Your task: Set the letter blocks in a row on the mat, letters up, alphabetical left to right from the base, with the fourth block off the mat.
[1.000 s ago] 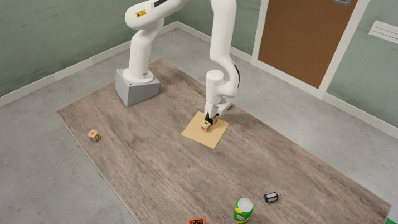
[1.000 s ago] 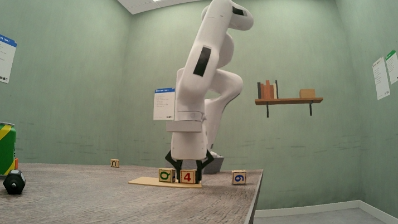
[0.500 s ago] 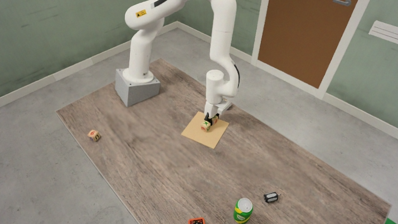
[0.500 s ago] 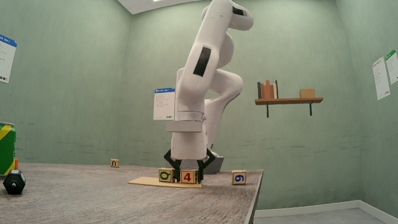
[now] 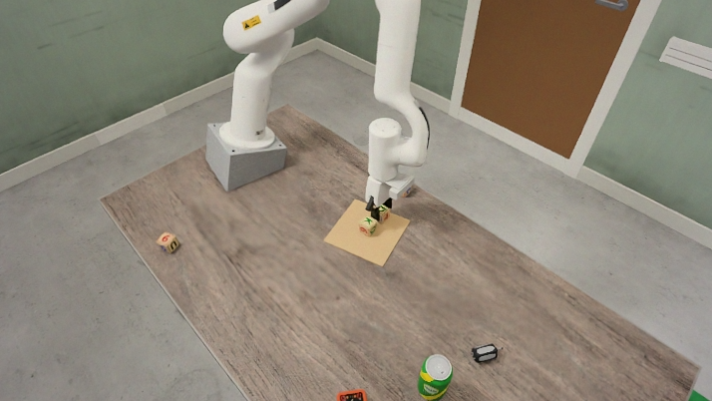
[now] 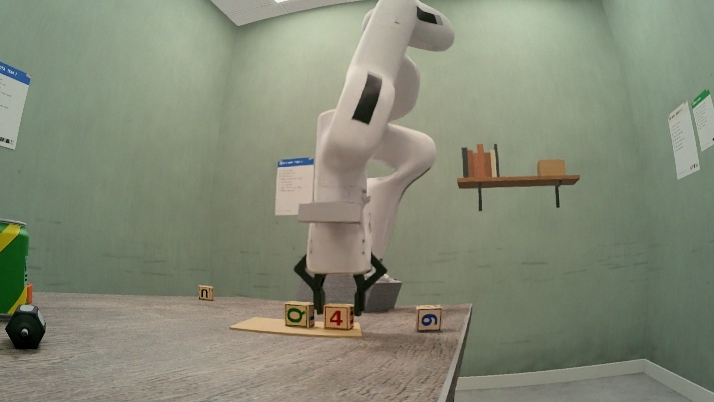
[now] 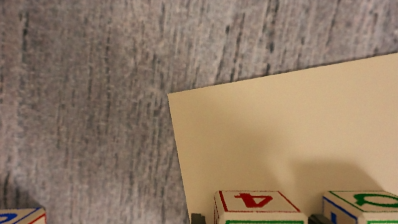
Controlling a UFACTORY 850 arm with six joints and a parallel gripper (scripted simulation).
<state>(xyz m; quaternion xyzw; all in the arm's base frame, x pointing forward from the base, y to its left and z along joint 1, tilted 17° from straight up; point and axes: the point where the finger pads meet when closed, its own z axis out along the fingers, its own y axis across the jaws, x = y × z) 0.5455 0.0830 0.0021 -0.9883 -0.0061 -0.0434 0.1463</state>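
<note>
Now: the D block 2 cm below my hand. From my hand the other things lie so: tan mat 7 cm to the right, 4 cm below; then black object 48 cm ahead, 18 cm to the right, 3 cm below; then green can 42 cm ahead, 34 cm to the right, 2 cm above.
</note>
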